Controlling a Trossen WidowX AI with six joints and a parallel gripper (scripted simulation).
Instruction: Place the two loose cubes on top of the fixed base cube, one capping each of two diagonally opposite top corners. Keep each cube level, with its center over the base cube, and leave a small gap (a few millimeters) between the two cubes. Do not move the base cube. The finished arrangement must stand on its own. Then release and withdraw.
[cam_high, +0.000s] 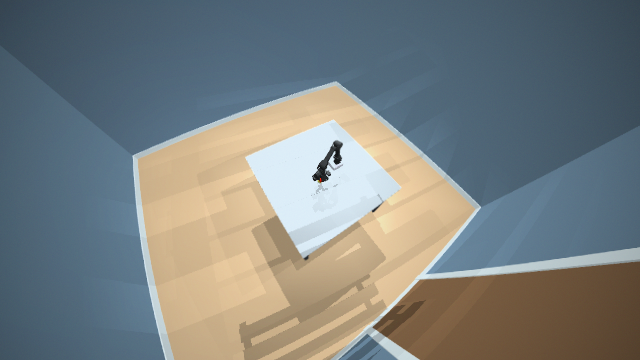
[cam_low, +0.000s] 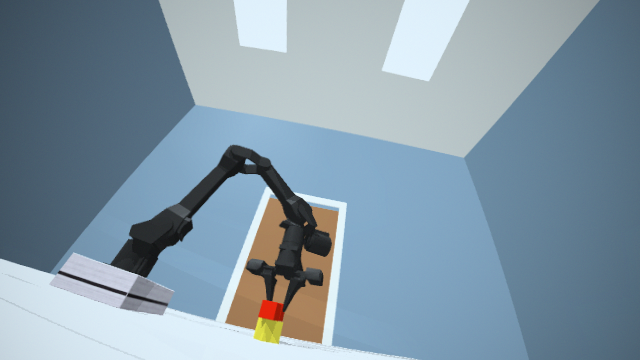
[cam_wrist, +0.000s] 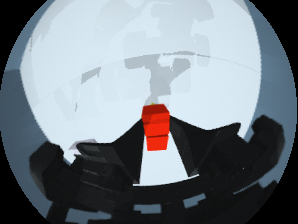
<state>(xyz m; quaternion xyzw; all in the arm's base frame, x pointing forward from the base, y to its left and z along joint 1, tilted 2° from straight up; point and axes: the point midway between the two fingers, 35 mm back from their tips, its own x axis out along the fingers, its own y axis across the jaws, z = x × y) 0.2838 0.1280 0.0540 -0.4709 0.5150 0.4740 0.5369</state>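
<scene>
The yellow base cube lies 20 mm to the right of my gripper tip and 40 mm below it.
</scene>
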